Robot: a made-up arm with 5 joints.
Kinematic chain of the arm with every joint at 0, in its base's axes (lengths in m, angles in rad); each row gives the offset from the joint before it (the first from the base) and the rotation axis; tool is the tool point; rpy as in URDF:
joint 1: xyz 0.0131 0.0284 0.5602 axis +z
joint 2: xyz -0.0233 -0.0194 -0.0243 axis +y
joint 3: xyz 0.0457 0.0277 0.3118 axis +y
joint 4: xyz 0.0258 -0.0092 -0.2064 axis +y
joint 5: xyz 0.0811 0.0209 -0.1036 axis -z
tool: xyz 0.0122 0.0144 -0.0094 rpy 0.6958 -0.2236 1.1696
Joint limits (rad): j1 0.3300..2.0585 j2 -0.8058..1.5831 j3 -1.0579..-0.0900 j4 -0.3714..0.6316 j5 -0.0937..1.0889
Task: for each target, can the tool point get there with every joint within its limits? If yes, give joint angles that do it. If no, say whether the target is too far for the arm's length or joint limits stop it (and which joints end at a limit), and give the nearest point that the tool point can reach.
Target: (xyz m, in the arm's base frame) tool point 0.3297 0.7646 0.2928
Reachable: no: too far | nearest point 0.1868 0.4323 0.3994 | short by 0.377 m
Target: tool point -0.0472 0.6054 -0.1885
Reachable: no: too far | nearest point -0.0169 0.3158 0.1679 | short by 0.460 m
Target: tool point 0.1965 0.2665 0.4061
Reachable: yes | joints 0.8291 0.7045 -0.6314 0.1218 0.5671
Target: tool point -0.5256 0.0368 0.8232
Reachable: no: joint limits stop it (at a limit: joint 1, joint 5) | nearest point -0.1400 0.2413 0.8232 | short by 0.436 m
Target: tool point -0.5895 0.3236 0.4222
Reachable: no: joint limits stop it (at a limit: joint 1, joint 3, joint 4, joint 5) | nearest point -0.2261 0.4036 0.4422 | short by 0.373 m
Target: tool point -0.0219 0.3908 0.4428
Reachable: yes | joints 1.6108 0.7184 -0.7256 -0.1871 0.8449
